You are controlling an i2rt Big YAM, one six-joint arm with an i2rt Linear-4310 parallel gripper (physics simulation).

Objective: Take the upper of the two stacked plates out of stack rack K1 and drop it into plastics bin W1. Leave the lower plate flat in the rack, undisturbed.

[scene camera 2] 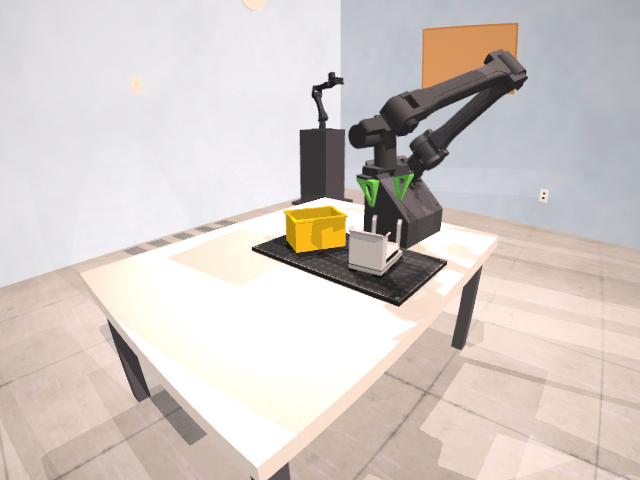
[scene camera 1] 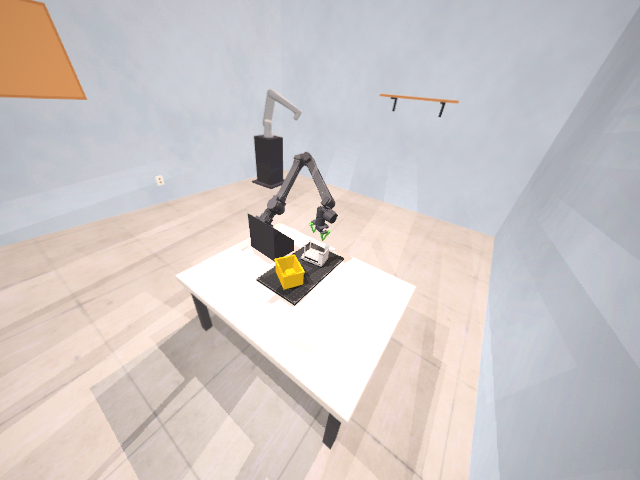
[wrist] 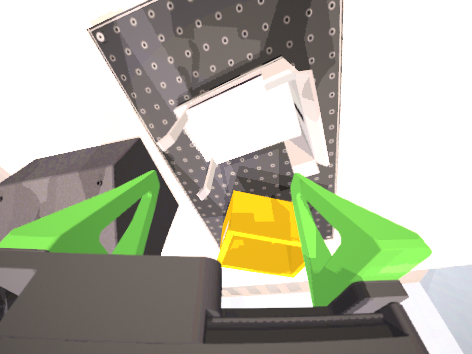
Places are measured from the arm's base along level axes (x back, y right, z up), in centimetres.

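Pixels of known places: gripper, fingertip midpoint: (scene camera 2: 385,203) (scene camera 1: 318,236) (wrist: 225,178); arm's base at its link origin: (scene camera 1: 263,222).
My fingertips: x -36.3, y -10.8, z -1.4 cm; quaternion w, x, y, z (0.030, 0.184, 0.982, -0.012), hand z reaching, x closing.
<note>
For each thing: its middle in the pictures, then the offset to it from my fingertips. Level surfaces: height alone.
- Rack K1 at the middle of its body: (wrist: 239,129) (scene camera 2: 377,244) (scene camera 1: 315,252) dz -12.0, dx +0.0, dy +1.9 cm
- white rectangular plate at the middle of its body: (wrist: 244,122) (scene camera 1: 316,255) dz -13.5, dx -0.6, dy +1.9 cm
- Bin W1 at the middle of its body: (wrist: 263,234) (scene camera 2: 314,228) (scene camera 1: 289,271) dz -13.0, dx +2.8, dy +25.9 cm
- black board at the middle of its body: (wrist: 252,167) (scene camera 2: 346,255) (scene camera 1: 303,268) dz -18.6, dx +1.4, dy +12.7 cm
- white table at its surface level: dz -19.3 cm
Rack K1 (scene camera 1: 324,254) (scene camera 2: 366,254) (wrist: 314,112), white with a solid wall on one side and thin posts on the other, stands on the black perforated board. A white rectangular plate (wrist: 245,122) lies flat in it in the wrist view; it and the lower plate cannot be told apart. Bin W1 (scene camera 1: 290,279) (scene camera 2: 315,235) (wrist: 262,215), a yellow open-topped box, stands on the same board; no plate shows in it. My gripper (scene camera 1: 318,235) (scene camera 2: 386,202) (wrist: 225,178) has green fingers, wide open and empty, and hangs above the rack, clear of its posts.
The black board (scene camera 1: 295,296) (scene camera 2: 416,279) (wrist: 215,35) lies on a white table (scene camera 1: 330,341) (scene camera 2: 206,335). The arm's dark base mount (scene camera 1: 266,240) (scene camera 2: 418,219) (wrist: 65,185) stands beside the board. A dark pedestal (scene camera 1: 268,161) (scene camera 2: 321,165) bearing another arm stands beyond the table.
</note>
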